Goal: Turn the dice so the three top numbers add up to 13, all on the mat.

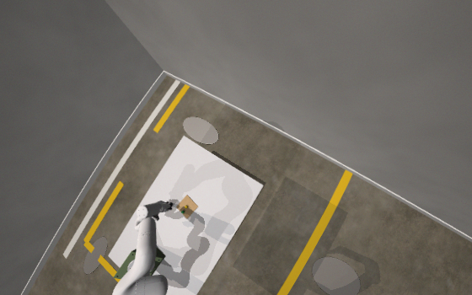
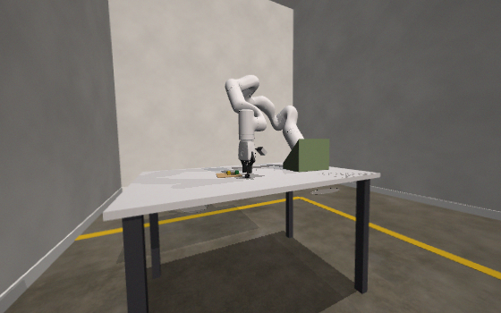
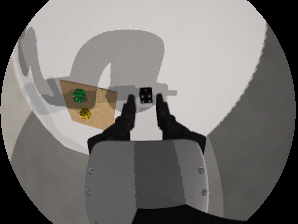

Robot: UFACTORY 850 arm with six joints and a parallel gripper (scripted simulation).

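The black die is 4 cm below my hand. Round my hand: green die: 13 cm to the right, 3 cm below; yellow die: 14 cm to the right, 5 cm ahead, 3 cm below; tan mat: 14 cm to the right, 5 cm ahead, 4 cm below.
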